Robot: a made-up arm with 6 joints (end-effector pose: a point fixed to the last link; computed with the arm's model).
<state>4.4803 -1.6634 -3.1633 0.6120 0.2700 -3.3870</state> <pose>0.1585 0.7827 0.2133 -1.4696 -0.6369 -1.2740</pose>
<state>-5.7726 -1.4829 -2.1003 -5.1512 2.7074 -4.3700</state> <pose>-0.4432 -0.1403 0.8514 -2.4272 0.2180 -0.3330</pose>
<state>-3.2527 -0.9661 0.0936 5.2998 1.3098 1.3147</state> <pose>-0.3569 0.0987 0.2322 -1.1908 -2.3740 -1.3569</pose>
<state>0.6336 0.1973 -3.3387 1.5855 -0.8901 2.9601</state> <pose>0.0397 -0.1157 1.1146 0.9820 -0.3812 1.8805</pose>
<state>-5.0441 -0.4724 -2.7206 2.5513 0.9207 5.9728</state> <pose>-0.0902 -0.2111 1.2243 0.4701 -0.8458 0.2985</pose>
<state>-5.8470 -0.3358 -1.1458 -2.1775 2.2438 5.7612</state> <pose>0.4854 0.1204 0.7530 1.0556 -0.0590 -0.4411</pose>
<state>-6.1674 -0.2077 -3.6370 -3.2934 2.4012 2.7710</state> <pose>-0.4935 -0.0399 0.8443 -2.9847 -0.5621 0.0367</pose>
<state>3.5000 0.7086 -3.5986 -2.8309 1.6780 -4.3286</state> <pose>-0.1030 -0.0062 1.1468 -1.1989 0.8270 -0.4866</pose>
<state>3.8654 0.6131 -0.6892 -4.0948 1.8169 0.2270</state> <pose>-0.2161 -0.3071 0.0172 0.9818 0.9443 -1.0951</pose>
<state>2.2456 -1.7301 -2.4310 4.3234 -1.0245 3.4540</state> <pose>0.3302 -0.5845 0.6190 0.8130 -0.5665 0.0822</pose>
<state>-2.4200 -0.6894 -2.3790 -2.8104 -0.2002 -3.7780</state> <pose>0.0842 0.0356 1.1788 0.1870 -0.1981 0.4162</pose>
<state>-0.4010 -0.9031 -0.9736 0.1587 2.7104 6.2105</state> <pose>0.2783 -0.1002 0.7180 -2.6045 0.2790 1.0856</pose>
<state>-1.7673 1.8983 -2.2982 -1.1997 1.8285 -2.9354</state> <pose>-0.1887 -0.4355 -0.1665 -0.8400 -1.2095 -0.0449</pose>
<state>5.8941 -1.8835 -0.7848 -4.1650 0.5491 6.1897</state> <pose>-0.0179 -0.0050 0.9940 -0.5296 0.0057 -1.3643</pose>
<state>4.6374 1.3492 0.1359 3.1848 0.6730 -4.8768</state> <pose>0.0305 0.4070 0.2530 -2.3285 -0.0783 -0.0716</pose>
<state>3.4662 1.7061 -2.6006 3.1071 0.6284 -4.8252</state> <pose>-0.7115 -0.2393 0.0456 1.4763 -0.8911 -1.0369</pose>
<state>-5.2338 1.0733 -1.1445 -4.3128 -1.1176 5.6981</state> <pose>0.2405 0.2073 0.0002 2.1921 -0.4177 1.0364</pose>
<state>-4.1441 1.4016 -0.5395 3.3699 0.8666 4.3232</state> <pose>0.1004 -0.1474 -0.0984 -2.8591 -1.2239 -0.2688</pose>
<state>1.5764 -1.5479 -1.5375 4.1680 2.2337 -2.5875</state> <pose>0.1019 -0.3462 0.9748 1.1230 1.8965 -0.0448</pose>
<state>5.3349 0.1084 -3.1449 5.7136 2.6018 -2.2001</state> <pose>0.0020 -0.1036 1.0767 2.5503 0.9277 -0.2500</pose>
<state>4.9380 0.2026 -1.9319 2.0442 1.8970 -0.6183</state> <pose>0.2279 -0.5545 0.8537 -1.3530 -0.0160 -1.6093</pose>
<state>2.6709 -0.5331 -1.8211 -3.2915 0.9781 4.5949</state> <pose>-0.2367 0.1144 1.1511 0.2298 0.0142 0.8831</pose>
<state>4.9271 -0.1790 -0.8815 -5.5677 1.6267 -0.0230</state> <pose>0.1731 -0.4985 0.3760 -1.6423 1.5423 -0.0379</pose>
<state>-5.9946 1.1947 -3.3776 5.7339 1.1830 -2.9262</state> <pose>0.6433 0.1594 0.8573 -0.0014 2.0318 -0.3508</pose>
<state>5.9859 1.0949 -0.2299 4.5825 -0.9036 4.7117</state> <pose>-0.0866 0.1477 0.0675 -0.6440 -2.0226 -1.2393</pose>
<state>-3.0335 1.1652 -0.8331 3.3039 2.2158 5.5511</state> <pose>-0.2516 -0.0083 -0.0980 -1.4317 -0.5713 1.9525</pose>
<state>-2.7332 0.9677 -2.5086 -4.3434 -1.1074 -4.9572</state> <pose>-0.6608 -0.1696 0.5569 -2.1672 0.6445 1.4741</pose>
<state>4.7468 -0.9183 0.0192 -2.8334 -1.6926 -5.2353</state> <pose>0.0326 -0.2179 0.3310 -2.3164 -0.5496 -0.6150</pose>
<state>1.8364 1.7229 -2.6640 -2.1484 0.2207 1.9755</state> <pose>-0.2349 0.7034 0.0565 -1.3050 -1.8482 -1.0538</pose>
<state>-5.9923 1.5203 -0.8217 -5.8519 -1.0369 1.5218</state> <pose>0.0659 -0.0308 -0.1318 -2.1793 2.0636 -0.7093</pose>
